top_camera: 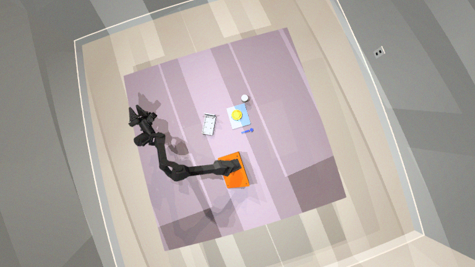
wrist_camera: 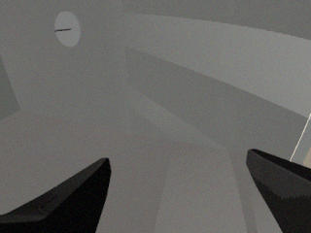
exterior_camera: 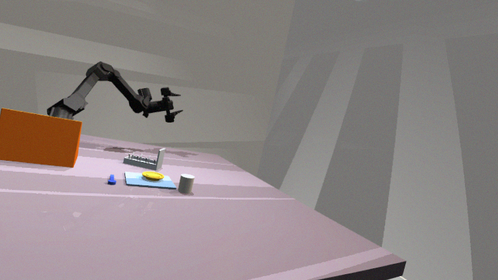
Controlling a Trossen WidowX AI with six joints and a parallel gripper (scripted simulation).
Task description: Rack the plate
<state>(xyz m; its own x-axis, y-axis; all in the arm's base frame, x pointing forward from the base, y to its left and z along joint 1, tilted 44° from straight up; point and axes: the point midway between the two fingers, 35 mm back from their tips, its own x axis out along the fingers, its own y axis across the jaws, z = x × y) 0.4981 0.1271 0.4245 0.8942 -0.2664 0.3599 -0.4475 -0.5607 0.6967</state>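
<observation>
My gripper tip is 520 mm to the left of the yellow plate, 270 mm above it and 260 mm past it. Round my gripper tip: cream cylinder: 620 mm to the right, 260 mm below, 180 mm behind; light blue flat sheet: 530 mm to the right, 290 mm below, 270 mm behind; grey dish rack: 320 mm to the right, 260 mm below, 240 mm behind.
</observation>
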